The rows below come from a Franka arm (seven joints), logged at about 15 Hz.
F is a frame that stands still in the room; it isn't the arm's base.
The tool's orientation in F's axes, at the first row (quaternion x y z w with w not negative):
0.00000, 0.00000, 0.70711, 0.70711
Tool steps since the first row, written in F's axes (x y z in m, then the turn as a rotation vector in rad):
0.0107, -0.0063, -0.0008, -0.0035, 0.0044, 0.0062
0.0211, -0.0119, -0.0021, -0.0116, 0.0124, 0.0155
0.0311, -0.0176, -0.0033, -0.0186, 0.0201, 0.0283
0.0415, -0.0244, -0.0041, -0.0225, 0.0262, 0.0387
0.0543, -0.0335, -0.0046, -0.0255, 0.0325, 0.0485
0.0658, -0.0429, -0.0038, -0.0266, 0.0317, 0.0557
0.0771, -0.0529, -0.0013, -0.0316, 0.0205, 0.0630
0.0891, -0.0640, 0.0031, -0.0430, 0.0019, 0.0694
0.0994, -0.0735, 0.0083, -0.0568, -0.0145, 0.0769
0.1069, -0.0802, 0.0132, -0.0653, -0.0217, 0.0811
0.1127, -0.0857, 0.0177, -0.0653, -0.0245, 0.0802
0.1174, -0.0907, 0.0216, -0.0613, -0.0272, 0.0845
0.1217, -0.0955, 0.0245, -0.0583, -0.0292, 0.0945
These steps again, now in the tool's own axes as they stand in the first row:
-0.0063, -0.0107, -0.0008, 0.0044, 0.0035, 0.0062
-0.0119, -0.0211, -0.0021, 0.0124, 0.0116, 0.0155
-0.0176, -0.0311, -0.0033, 0.0201, 0.0186, 0.0283
-0.0244, -0.0415, -0.0041, 0.0262, 0.0225, 0.0387
-0.0335, -0.0543, -0.0046, 0.0325, 0.0255, 0.0485
-0.0429, -0.0658, -0.0038, 0.0317, 0.0266, 0.0557
-0.0529, -0.0771, -0.0013, 0.0205, 0.0316, 0.0630
-0.0640, -0.0891, 0.0031, 0.0019, 0.0430, 0.0694
-0.0735, -0.0994, 0.0083, -0.0145, 0.0568, 0.0769
-0.0802, -0.1069, 0.0132, -0.0217, 0.0653, 0.0811
-0.0857, -0.1127, 0.0177, -0.0245, 0.0653, 0.0802
-0.0907, -0.1174, 0.0216, -0.0272, 0.0613, 0.0845
-0.0955, -0.1217, 0.0245, -0.0292, 0.0583, 0.0945

